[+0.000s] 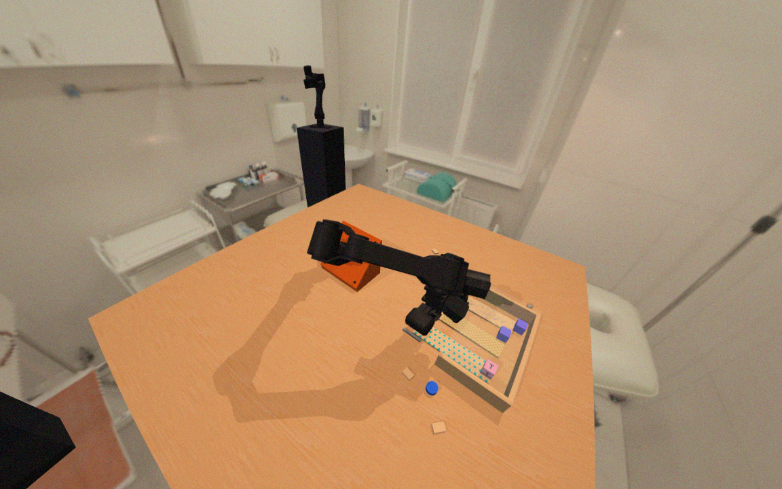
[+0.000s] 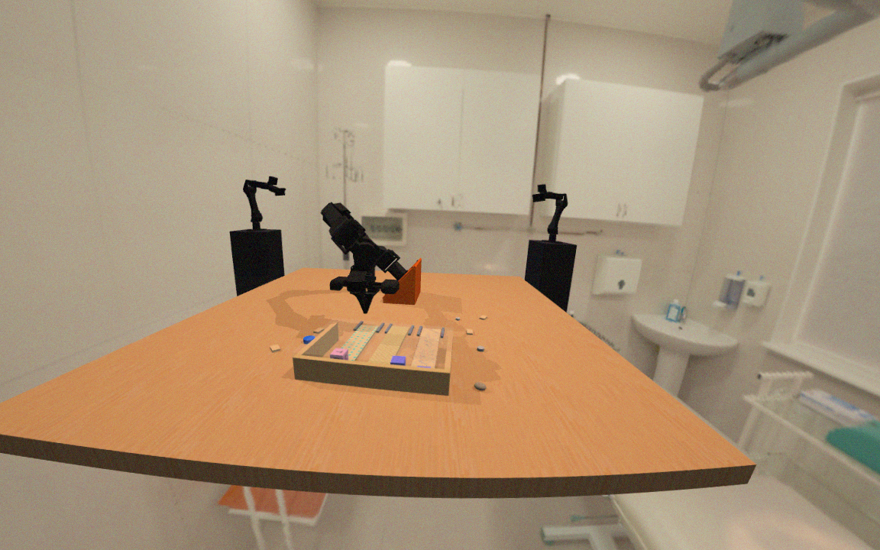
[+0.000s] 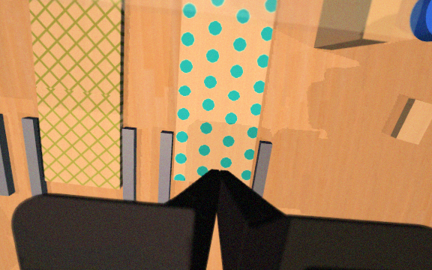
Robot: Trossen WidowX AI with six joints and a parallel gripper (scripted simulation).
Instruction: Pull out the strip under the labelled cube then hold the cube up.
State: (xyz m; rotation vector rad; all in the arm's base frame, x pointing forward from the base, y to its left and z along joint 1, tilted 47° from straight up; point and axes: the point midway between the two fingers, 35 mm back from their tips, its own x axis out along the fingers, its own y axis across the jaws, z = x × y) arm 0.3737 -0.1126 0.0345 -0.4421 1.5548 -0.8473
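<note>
Now: the labelled cube 190 mm ahead of my gripper tip, 30 mm to the right of it and 40 mm below it. The rest, counted from my gripper tip: tan tile: 140 mm to the right, 50 mm below; blue disc: 70 mm ahead, 140 mm to the right, 50 mm below.
</note>
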